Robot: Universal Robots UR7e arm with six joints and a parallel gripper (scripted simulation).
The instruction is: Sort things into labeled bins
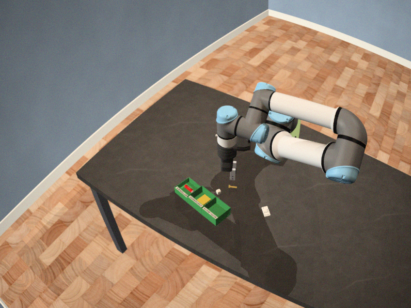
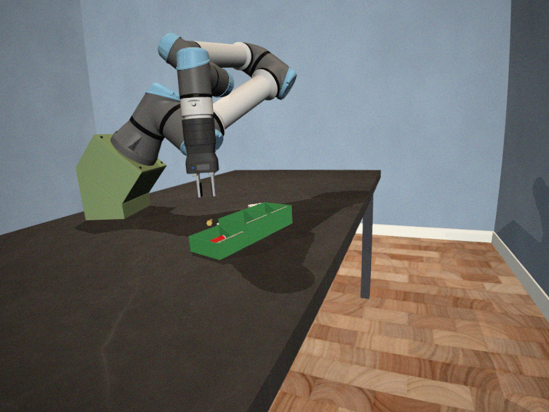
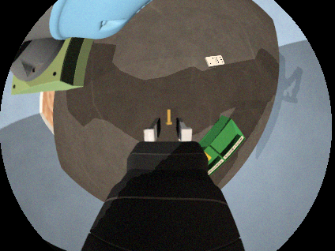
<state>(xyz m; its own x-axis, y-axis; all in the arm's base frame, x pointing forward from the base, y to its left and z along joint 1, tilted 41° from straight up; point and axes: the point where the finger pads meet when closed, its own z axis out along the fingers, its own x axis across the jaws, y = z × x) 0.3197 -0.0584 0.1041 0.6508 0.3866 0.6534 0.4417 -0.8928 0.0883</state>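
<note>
The brass bolt is 90 mm below my hand. The rest, counted from my hand: flat yellow block: 140 mm ahead, 80 mm below, 40 mm to the right; white die: 80 mm below, 60 mm ahead, 30 mm to the right; red battery: 130 mm to the right, 130 mm ahead, 80 mm below.
</note>
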